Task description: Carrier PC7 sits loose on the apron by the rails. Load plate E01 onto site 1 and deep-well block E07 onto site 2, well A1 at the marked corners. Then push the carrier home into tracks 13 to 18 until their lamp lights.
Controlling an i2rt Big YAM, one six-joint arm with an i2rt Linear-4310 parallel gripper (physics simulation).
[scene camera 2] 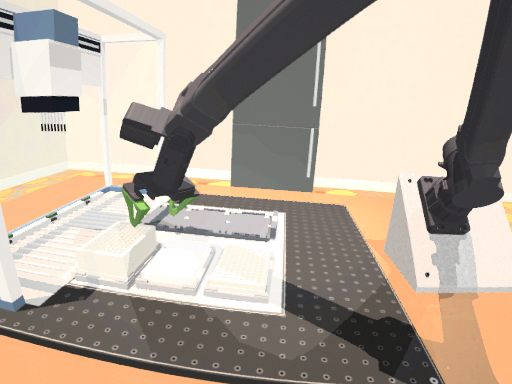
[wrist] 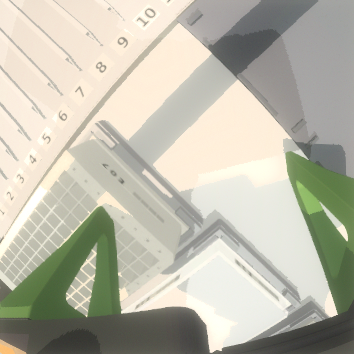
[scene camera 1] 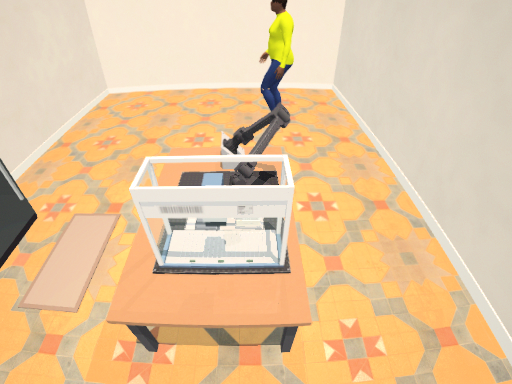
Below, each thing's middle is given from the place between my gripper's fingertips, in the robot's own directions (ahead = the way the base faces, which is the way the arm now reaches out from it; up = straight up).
My gripper is now 90 mm past the dark grey carrier (scene camera 2: 255,226), 120 mm to the left of it and 40 mm above it.
